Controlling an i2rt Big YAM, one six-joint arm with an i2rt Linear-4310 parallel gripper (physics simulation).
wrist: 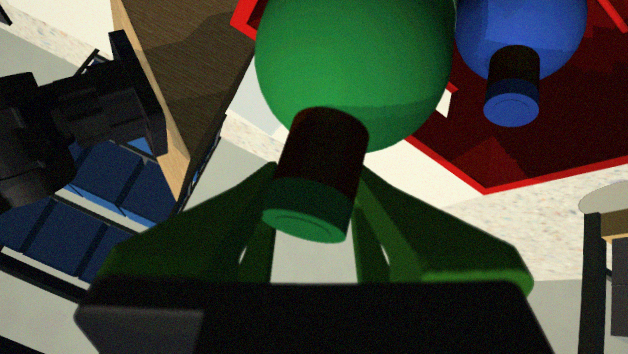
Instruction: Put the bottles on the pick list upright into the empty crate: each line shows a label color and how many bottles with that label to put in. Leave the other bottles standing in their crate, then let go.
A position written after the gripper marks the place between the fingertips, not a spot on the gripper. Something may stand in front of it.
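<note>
Gripper (pixel 314 175) visible. Also a blue bottle (pixel 513 53), a green bottle (pixel 344 86).
</note>
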